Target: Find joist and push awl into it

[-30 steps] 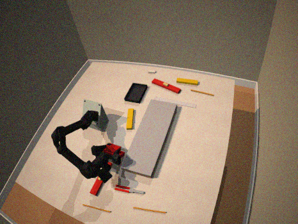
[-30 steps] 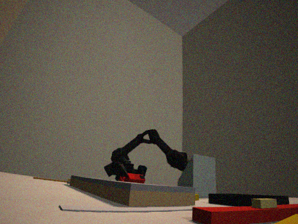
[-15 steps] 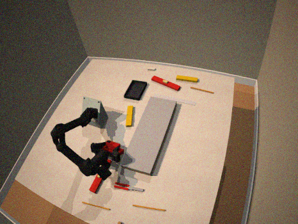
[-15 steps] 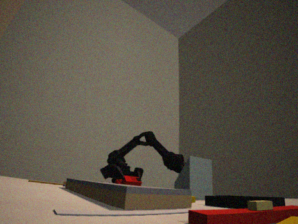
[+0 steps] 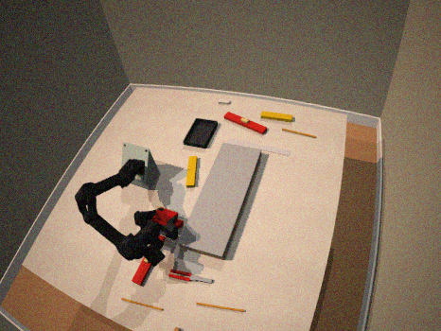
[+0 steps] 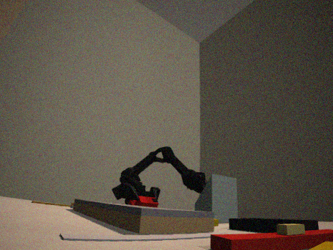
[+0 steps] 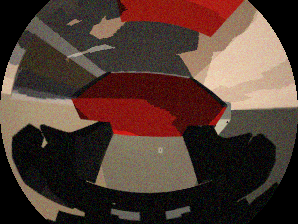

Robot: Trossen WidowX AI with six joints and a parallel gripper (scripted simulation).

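Right now my gripper tip is 20 mm past the stud finder and 10 mm above it. Round my gripper tip: black tray: 50 mm behind, 480 mm to the left, 50 mm below; awl: 40 mm to the left, 50 mm below.
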